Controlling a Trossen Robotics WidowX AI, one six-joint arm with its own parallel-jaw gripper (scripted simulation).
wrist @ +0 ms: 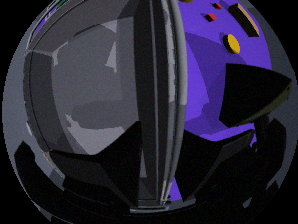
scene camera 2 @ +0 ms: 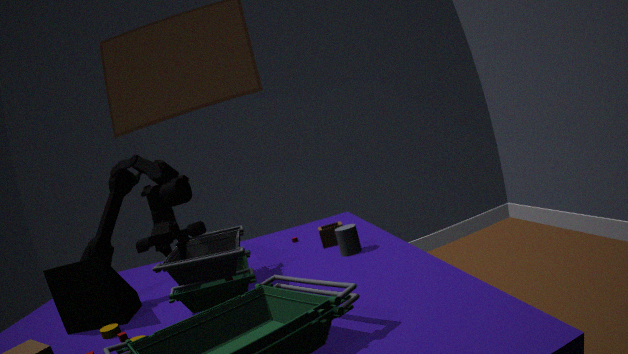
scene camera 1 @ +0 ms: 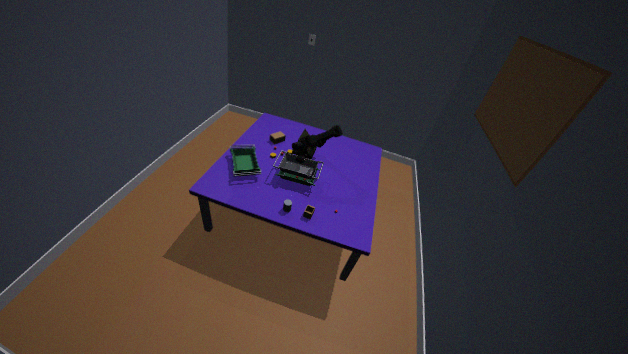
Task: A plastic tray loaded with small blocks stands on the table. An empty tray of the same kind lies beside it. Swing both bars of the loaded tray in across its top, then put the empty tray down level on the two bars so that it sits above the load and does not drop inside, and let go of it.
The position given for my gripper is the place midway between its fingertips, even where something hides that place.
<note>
In view: my gripper (scene camera 2: 182, 269) and a grey tray (scene camera 2: 212, 257).
The grey tray shows as well in the wrist view (wrist: 91, 77) and in scene camera 1 (scene camera 1: 288, 164). My gripper also shows in the wrist view (wrist: 150, 124).
</note>
